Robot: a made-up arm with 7 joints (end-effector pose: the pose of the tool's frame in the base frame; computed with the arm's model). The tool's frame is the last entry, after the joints. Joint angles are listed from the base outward.
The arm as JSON. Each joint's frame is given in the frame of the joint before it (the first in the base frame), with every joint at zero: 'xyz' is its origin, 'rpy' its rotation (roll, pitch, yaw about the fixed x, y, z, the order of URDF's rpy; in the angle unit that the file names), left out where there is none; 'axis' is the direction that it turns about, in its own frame. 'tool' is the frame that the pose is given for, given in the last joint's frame.
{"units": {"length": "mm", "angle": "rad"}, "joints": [
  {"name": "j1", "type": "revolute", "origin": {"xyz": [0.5, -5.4, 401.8], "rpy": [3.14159, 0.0, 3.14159]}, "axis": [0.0, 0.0, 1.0]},
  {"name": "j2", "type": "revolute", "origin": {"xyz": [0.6, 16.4, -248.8], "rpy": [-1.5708, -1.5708, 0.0]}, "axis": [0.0, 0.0, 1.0]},
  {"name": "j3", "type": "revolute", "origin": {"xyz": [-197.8, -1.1, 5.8], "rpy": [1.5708, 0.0, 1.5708]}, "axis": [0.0, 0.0, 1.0]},
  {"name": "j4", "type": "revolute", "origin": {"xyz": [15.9, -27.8, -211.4], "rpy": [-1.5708, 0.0, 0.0]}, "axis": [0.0, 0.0, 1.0]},
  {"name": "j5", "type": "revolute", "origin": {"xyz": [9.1, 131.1, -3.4], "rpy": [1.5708, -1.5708, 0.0]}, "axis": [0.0, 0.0, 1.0]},
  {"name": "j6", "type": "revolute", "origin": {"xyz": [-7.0, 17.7, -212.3], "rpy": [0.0, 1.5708, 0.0]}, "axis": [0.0, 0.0, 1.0]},
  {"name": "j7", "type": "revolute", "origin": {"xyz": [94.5, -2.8, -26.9], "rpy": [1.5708, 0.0, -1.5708]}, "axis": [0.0, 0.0, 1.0]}
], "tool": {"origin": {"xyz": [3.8, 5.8, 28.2]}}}
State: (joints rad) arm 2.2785 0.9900 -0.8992 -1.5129 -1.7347 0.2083 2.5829
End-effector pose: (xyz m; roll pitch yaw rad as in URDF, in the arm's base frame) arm -0.3798 0.0147 1.1242 2.2860 -0.0417 0.2649
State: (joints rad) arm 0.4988 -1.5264 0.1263 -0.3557 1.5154 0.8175 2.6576
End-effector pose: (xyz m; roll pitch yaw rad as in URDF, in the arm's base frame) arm -0.6976 0.3129 0.4839 -1.2403 -0.6355 -1.4633
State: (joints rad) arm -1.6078 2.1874 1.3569 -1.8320 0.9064 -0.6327 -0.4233
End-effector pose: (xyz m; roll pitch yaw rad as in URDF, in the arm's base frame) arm -0.3984 0.2526 0.5876 -1.6425 0.0311 -0.8442
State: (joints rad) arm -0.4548 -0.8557 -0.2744 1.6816 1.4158 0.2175 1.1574
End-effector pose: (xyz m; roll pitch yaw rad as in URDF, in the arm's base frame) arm -0.0618 0.0344 1.2104 -2.6477 0.7341 1.2068
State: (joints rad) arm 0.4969 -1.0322 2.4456 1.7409 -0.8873 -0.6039 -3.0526
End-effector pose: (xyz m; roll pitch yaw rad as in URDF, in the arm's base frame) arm -0.4786 0.0687 0.5356 -0.7250 0.3347 -1.3946
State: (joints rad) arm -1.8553 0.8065 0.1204 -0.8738 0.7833 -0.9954 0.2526
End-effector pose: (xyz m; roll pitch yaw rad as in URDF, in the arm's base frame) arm -0.0959 0.1770 1.3151 2.6987 1.0527 -2.6563
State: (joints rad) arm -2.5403 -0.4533 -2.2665 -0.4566 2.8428 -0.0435 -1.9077
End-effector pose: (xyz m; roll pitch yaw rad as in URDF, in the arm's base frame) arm 0.2584 0.0003 1.3989 -3.0118 0.3500 0.8244
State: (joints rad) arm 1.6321 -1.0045 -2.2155 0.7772 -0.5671 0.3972 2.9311
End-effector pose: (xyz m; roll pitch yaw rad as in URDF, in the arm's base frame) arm 0.3272 0.6151 0.8798 -0.0648 1.2058 -2.3682
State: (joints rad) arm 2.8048 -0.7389 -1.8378 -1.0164 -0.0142 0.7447 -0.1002
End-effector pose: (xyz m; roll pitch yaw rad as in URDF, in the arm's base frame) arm 0.2276 0.3691 1.2354 -2.4253 -0.0455 2.3687
